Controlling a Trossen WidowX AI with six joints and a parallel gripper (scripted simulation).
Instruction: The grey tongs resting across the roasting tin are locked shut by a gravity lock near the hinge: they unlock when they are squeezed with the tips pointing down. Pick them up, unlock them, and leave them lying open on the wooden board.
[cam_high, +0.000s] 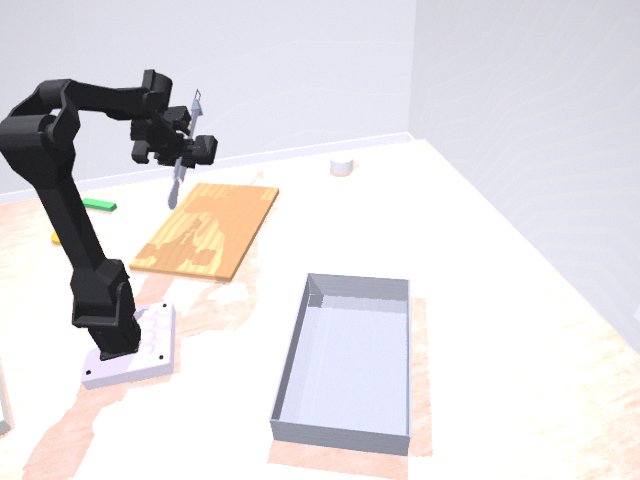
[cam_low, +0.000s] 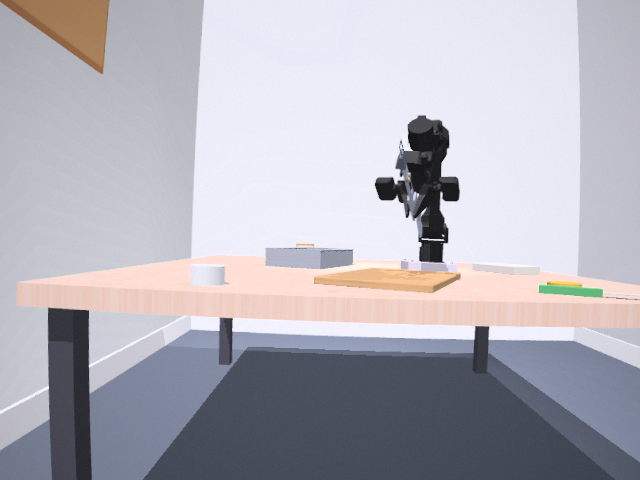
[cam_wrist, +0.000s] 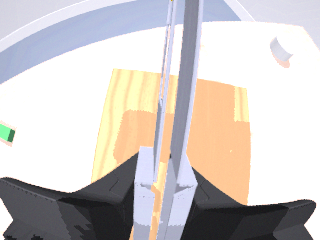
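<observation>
Right now my gripper tip is 2 cm short of the wooden board, 5 cm to the left of it and 14 cm above it. Round my gripper tip: yellow lock piece 2 cm ahead, 4 cm to the left, 8 cm above; then green-handled tool 31 cm behind, 18 cm to the left, 14 cm below; then yellow disc 34 cm behind, 4 cm to the left, 14 cm below.
</observation>
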